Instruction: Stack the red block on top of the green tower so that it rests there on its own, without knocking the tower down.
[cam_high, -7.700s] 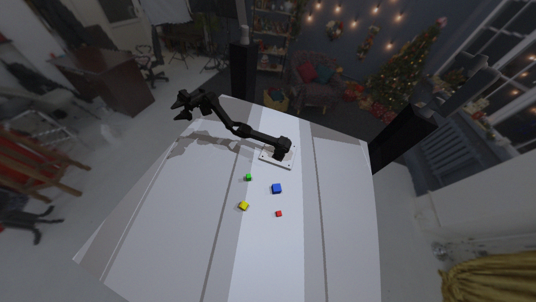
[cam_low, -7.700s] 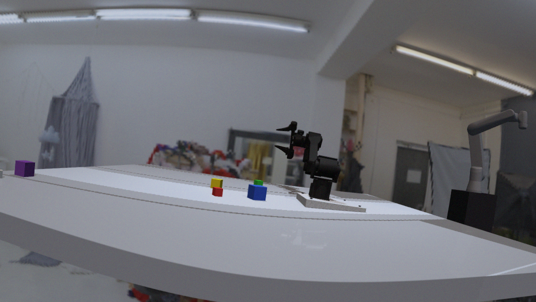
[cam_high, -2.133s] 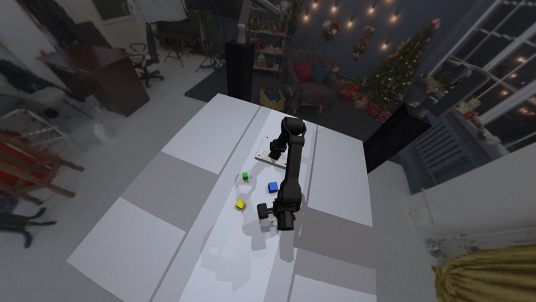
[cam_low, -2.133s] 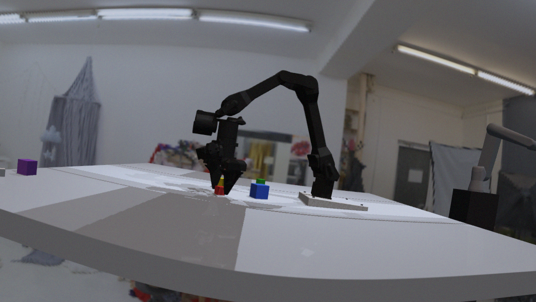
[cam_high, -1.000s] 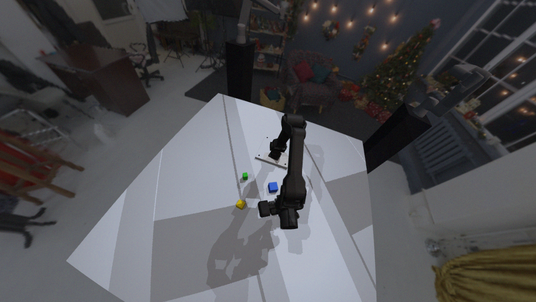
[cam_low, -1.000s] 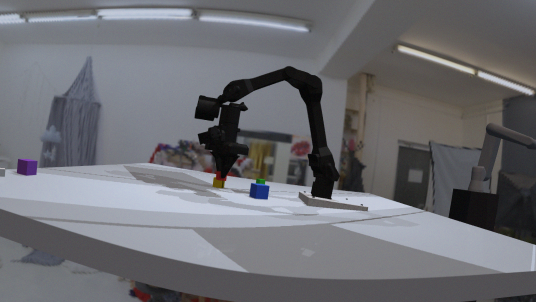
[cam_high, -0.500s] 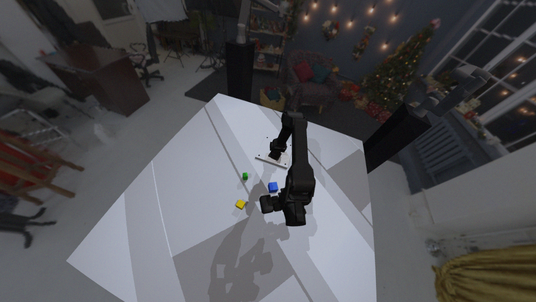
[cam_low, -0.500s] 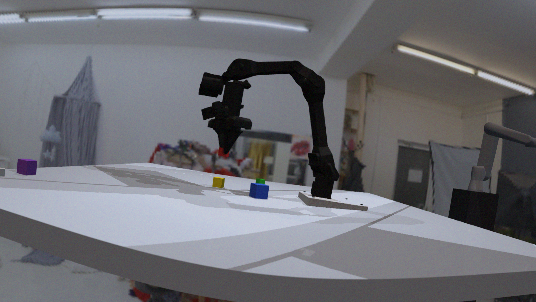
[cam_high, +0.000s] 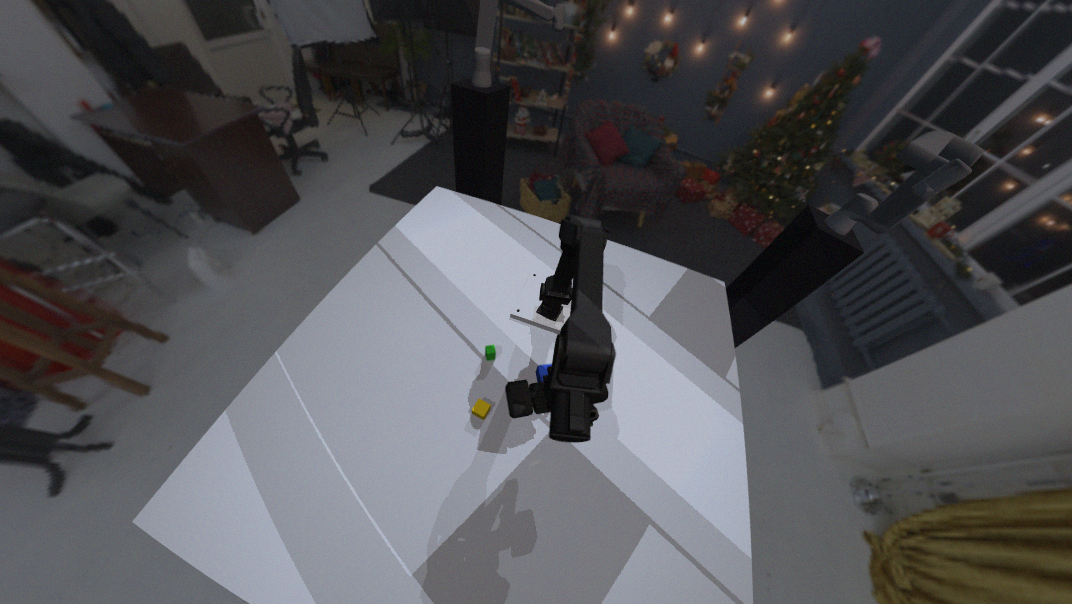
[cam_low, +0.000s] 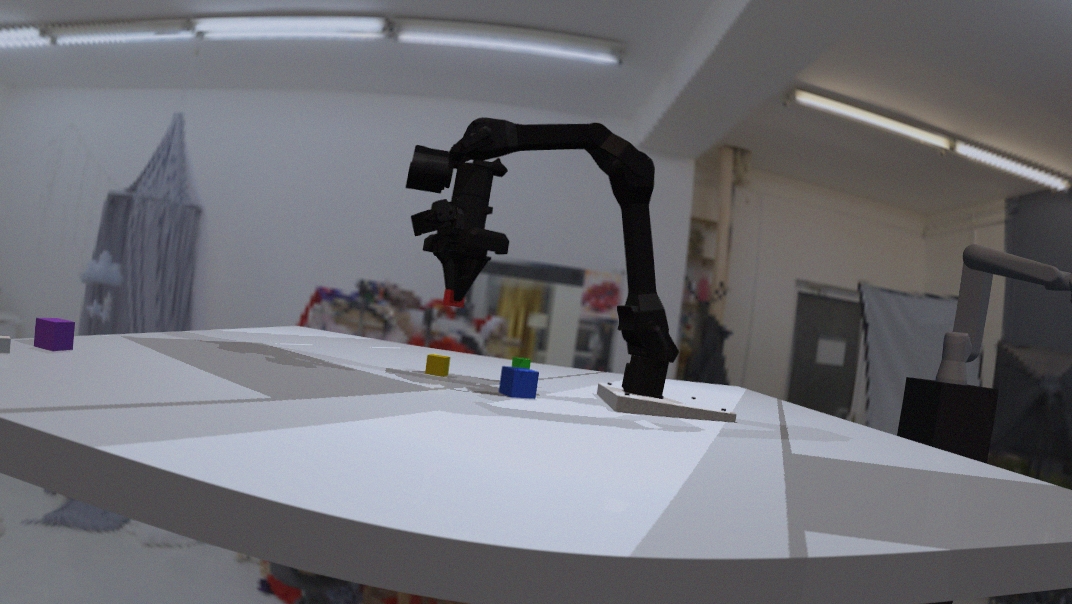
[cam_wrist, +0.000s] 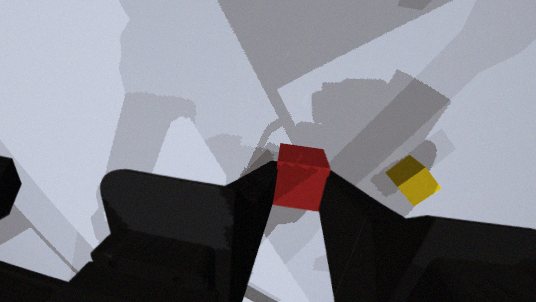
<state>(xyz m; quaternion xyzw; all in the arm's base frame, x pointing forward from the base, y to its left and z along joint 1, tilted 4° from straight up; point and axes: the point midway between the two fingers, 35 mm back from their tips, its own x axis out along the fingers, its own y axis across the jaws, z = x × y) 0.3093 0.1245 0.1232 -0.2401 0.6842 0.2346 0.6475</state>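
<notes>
The yellow block is 5 cm ahead of my gripper tip, 14 cm to the right of it and 11 cm below it. The rest, counted from my gripper tip: purple block (40 cm ahead, 40 cm to the left, 11 cm below); then red block (right at my gripper tip); then blue block (11 cm behind, 4 cm to the right, 11 cm below).
</notes>
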